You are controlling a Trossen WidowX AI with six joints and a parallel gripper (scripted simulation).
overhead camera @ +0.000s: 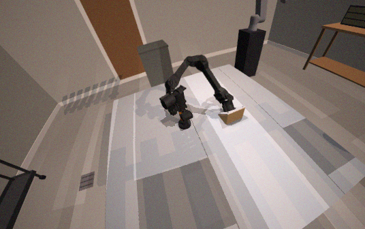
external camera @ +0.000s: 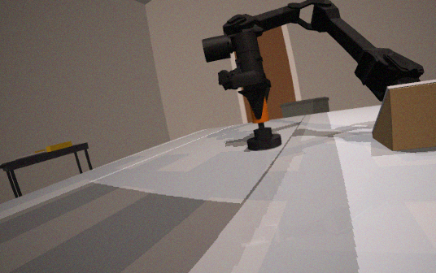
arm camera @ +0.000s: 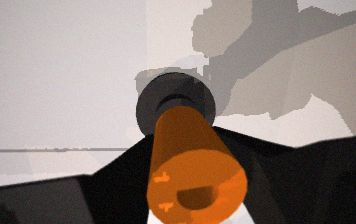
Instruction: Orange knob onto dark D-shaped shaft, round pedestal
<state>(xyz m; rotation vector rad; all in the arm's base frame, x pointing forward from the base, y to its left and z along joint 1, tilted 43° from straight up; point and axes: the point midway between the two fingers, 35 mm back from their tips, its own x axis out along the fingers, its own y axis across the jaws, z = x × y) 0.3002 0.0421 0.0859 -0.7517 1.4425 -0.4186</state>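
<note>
My gripper tip is 20 mm below the orange knob. Also, from my gripper tip: round pedestal (40 mm below).
</note>
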